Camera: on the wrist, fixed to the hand. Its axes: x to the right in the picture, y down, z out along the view.
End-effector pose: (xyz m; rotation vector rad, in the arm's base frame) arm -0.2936 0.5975 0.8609 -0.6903 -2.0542 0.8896
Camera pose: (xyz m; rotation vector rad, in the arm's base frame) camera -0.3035 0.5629 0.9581 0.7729 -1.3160 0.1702
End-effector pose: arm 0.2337 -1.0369 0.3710 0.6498 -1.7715 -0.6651
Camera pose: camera 0.2603 -1.1245 0.3226 2.2486 -0.7322 -0.9568
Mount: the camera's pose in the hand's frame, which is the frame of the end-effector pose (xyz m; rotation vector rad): 0.0235 -0.0981 -0.0236 0.4138 0.4612 -1.4872
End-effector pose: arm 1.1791 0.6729 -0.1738 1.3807 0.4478 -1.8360
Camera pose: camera 1.1179 0.7423 -0.2203 -1.2456 -1.1160 1.7645
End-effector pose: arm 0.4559 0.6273 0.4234 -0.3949 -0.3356 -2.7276
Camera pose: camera 0.3918 0.7021 0.3912 -0.5284 0.7777 1.9557
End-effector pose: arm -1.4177 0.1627 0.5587 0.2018 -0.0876 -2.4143
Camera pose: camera -1.4948 0.2207 0.5210 -0.8510 0.1829 2.1838
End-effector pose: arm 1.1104 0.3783 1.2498 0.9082 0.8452 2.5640
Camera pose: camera 1.0847 0.4556 1.1858 -0.3132 1.4252 1.2423
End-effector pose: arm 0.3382 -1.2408 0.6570 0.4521 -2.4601 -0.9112
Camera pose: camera 0.3448 -1.3348 0.6139 2.4404 -1.5526 -0.5566
